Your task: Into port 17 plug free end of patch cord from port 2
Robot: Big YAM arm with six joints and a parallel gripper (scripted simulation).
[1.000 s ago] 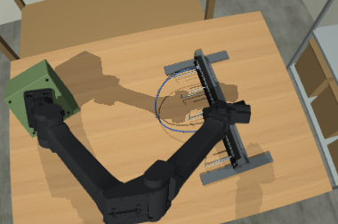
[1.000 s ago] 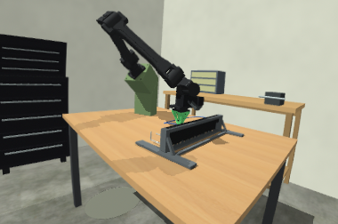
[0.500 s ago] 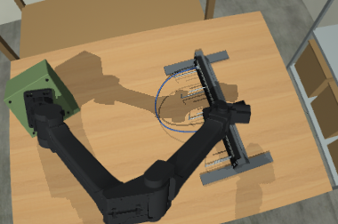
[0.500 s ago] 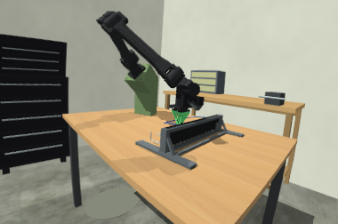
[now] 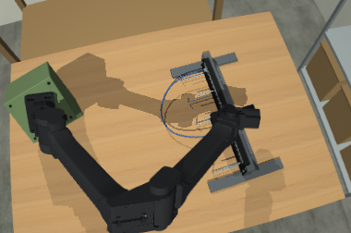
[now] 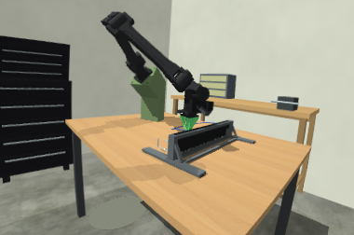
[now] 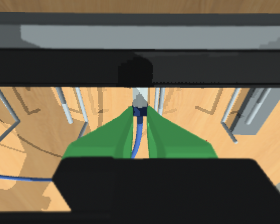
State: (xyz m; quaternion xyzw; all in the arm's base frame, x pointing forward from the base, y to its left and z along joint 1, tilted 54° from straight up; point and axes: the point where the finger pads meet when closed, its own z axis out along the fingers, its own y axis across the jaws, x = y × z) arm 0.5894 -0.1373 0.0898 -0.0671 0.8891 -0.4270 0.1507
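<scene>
The plug is 2 cm ahead of my hand.
</scene>
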